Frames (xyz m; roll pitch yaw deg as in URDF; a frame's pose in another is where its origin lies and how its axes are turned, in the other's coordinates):
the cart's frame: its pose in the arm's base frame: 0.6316 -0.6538 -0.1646 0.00 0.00 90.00
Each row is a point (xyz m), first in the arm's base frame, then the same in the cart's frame.
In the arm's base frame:
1: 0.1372 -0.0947 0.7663
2: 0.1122 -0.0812 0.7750
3: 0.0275 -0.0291 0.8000
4: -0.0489 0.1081 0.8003
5: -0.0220 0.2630 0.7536
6: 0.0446 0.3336 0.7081
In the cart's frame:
1: 0.5591 0.4944 0.9309
2: 0.5726 0.5194 0.9396
3: 0.6247 0.6041 0.9646
4: 0.7619 0.6805 0.9649
5: 0.9168 0.6536 0.9182
6: 0.9874 0.5870 0.8727

